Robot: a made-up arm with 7 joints. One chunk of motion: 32 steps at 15 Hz.
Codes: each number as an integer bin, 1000 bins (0 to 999) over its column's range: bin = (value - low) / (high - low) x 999, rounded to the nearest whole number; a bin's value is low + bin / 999 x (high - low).
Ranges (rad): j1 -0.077..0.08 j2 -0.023..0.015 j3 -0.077..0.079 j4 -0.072..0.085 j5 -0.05..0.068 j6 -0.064..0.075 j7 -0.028..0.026
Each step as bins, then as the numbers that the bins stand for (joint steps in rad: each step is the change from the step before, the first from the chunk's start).
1 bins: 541 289 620 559 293 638 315
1 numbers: 0.00802 -0.01201 0.01982 0.01585 -0.01539 0.02477 -0.01097
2 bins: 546 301 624 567 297 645 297
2 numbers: 0.00881 -0.01155 0.02044 0.01711 -0.01492 0.02574 -0.01195
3 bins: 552 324 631 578 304 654 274
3 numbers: 0.00975 -0.01068 0.02153 0.01884 -0.01409 0.02700 -0.01319
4 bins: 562 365 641 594 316 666 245
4 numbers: 0.01132 -0.00912 0.02310 0.02135 -0.01267 0.02867 -0.01476
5 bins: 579 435 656 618 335 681 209
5 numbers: 0.01399 -0.00645 0.02544 0.02512 -0.01043 0.03075 -0.01670
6 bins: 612 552 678 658 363 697 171
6 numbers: 0.01918 -0.00200 0.02887 0.03141 -0.00712 0.03298 -0.01876
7 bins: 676 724 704 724 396 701 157
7 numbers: 0.02924 0.00454 0.03293 0.04178 -0.00323 0.03354 -0.01951
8 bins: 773 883 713 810 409 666 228
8 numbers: 0.04448 0.01059 0.03434 0.05530 -0.00169 0.02867 -0.01568
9 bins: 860 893 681 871 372 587 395
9 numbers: 0.05816 0.01097 0.02934 0.06488 -0.00606 0.01767 -0.00665
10 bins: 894 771 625 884 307 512 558
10 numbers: 0.06350 0.00633 0.02060 0.06693 -0.01374 0.00724 0.00216
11 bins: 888 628 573 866 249 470 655
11 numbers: 0.06256 0.00089 0.01248 0.06410 -0.02059 0.00140 0.00741
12 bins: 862 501 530 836 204 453 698
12 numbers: 0.05847 -0.00394 0.00576 0.05938 -0.02590 -0.00097 0.00973
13 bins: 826 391 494 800 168 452 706
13 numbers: 0.05281 -0.00813 0.00014 0.05373 -0.03016 -0.00111 0.01016
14 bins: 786 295 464 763 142 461 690
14 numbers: 0.04653 -0.01178 -0.00454 0.04791 -0.03323 0.00014 0.00930
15 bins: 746 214 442 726 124 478 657
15 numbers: 0.04024 -0.01486 -0.00798 0.04210 -0.03535 0.00251 0.00751
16 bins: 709 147 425 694 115 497 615
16 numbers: 0.03442 -0.01741 -0.01063 0.03707 -0.03642 0.00515 0.00524
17 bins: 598 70 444 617 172 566 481
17 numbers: 0.01698 -0.02034 -0.00767 0.02497 -0.02968 0.01475 -0.00200
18 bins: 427 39 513 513 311 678 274
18 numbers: -0.00989 -0.02152 0.00311 0.00862 -0.01327 0.03034 -0.01319
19 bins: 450 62 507 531 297 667 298
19 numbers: -0.00628 -0.02064 0.00217 0.01145 -0.01492 0.02881 -0.01189
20 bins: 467 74 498 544 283 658 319
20 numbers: -0.00361 -0.02019 0.00077 0.01349 -0.01657 0.02755 -0.01076
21 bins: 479 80 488 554 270 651 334
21 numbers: -0.00172 -0.01996 -0.00080 0.01507 -0.01811 0.02658 -0.00995
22 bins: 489 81 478 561 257 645 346
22 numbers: -0.00015 -0.01992 -0.00236 0.01617 -0.01964 0.02574 -0.00930
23 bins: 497 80 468 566 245 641 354
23 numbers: 0.00111 -0.01996 -0.00392 0.01695 -0.02106 0.02519 -0.00886
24 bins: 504 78 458 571 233 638 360
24 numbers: 0.00221 -0.02003 -0.00548 0.01774 -0.02248 0.02477 -0.00854
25 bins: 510 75 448 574 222 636 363
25 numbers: 0.00315 -0.02015 -0.00704 0.01821 -0.02378 0.02449 -0.00838
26 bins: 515 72 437 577 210 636 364
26 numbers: 0.00394 -0.02026 -0.00876 0.01868 -0.02520 0.02449 -0.00832
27 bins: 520 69 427 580 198 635 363
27 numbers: 0.00472 -0.02038 -0.01032 0.01915 -0.02661 0.02435 -0.00838
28 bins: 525 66 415 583 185 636 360
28 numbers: 0.00551 -0.02049 -0.01220 0.01962 -0.02815 0.02449 -0.00854
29 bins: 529 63 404 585 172 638 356
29 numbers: 0.00614 -0.02060 -0.01391 0.01994 -0.02968 0.02477 -0.00876
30 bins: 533 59 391 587 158 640 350
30 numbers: 0.00676 -0.02076 -0.01594 0.02025 -0.03134 0.02505 -0.00908
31 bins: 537 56 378 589 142 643 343
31 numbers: 0.00739 -0.02087 -0.01797 0.02057 -0.03323 0.02547 -0.00946
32 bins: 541 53 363 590 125 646 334
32 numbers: 0.00802 -0.02098 -0.02032 0.02072 -0.03524 0.02588 -0.00995
